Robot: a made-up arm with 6 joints.
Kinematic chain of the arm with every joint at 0, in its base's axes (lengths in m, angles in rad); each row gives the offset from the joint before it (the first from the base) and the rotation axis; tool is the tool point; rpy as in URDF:
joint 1: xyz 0 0 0.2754 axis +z
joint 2: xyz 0 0 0 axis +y
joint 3: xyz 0.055 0 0.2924 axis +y
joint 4: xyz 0.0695 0 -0.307 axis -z
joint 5: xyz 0 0 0 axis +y
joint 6: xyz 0.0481 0 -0.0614 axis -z
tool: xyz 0 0 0 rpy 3.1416 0 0
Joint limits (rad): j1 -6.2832..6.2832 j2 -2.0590..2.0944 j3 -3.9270..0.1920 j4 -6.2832..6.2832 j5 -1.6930..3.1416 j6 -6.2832..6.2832
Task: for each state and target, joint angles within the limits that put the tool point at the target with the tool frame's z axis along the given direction. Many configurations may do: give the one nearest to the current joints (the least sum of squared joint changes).
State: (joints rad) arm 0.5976 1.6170 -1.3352 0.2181 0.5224 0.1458
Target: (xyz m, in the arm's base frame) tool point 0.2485 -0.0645 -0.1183 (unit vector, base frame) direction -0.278 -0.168 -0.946
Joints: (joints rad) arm -0.0578 1.4706 -1.0669 0.9725 -0.2243 0.1458
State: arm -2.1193 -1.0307 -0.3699 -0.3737 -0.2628 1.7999
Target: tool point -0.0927 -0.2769 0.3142 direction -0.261 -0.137 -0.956
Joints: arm -1.9190 -0.1963 -0.4388 -0.4691 0.4546 1.7999
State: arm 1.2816 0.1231 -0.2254 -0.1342 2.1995 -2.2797
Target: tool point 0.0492 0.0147 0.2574 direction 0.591 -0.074 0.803
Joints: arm 1.8521 0.3649 0.1899 -0.7208 2.1637 -2.2797
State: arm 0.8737 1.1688 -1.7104 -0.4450 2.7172 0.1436
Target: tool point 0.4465 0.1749 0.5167 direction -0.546 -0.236 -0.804
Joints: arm 0.3771 0.4305 -2.0242 -0.0232 2.2302 0.1436
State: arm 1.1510 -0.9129 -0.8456 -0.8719 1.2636 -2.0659
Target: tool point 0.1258 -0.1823 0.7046 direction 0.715 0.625 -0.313
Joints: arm 1.8927 -1.4447 -1.3807 -1.1000 1.7553 -2.0659
